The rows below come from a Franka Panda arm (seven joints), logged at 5 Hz.
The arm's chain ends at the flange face. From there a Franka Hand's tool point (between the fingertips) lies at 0.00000 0.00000 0.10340 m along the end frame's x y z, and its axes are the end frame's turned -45 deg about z.
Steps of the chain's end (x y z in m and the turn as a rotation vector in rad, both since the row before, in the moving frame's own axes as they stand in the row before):
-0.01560 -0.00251 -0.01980 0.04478 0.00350 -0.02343
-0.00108 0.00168 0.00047 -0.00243 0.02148 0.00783
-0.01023 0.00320 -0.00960 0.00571 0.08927 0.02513
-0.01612 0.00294 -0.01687 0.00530 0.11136 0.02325
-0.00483 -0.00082 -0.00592 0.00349 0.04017 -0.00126
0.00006 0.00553 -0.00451 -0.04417 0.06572 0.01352
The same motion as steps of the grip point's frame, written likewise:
-0.00576 -0.01586 -0.01990 0.02919 0.03414 -0.02343
-0.00057 0.00218 0.00045 -0.01691 0.01347 0.00783
-0.00264 0.00122 -0.01001 -0.05909 0.06716 0.02513
-0.00506 -0.00148 -0.01751 -0.07500 0.08249 0.02325
0.00036 -0.00132 -0.00600 -0.02594 0.03087 -0.00126
-0.00235 0.01199 -0.00483 -0.07770 0.01524 0.01352

